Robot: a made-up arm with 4 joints.
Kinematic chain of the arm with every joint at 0, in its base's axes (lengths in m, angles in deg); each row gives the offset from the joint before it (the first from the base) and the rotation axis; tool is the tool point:
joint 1: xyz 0 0 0.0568 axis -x
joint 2: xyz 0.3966 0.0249 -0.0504 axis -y
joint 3: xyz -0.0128 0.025 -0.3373 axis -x
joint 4: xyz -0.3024 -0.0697 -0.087 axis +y
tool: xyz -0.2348 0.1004 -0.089
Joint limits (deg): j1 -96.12..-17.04 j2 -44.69..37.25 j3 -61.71..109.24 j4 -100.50..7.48
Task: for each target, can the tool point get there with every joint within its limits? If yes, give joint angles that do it. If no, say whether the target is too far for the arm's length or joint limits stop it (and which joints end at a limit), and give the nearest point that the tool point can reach.
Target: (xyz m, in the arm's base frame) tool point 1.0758 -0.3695 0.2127
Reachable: no: joint limits stop it (at a limit: joint 1, joint 2, joint 3, joint 4) | nearest point 0.4110 -0.1244 -0.3733 | short by 0.919 m
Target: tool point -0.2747 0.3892 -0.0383
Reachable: yes | joints -40.90 -25.20 -35.96 -25.21
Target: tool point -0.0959 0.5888 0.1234
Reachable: yes | joints -87.54 -20.08 -1.92 -77.56
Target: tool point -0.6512 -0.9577 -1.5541
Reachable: no: too far | nearest point -0.0324 -0.0507 -0.5293 | short by 1.502 m
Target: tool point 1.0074 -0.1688 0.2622
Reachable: no: joint limits stop it (at a limit: joint 1, joint 2, joint 3, joint 4) | nearest point 0.5238 0.4849 0.4408 | short by 0.833 m
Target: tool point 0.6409 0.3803 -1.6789
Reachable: no: too far | nearest point 0.4510 0.2398 -0.7303 | short by 0.978 m
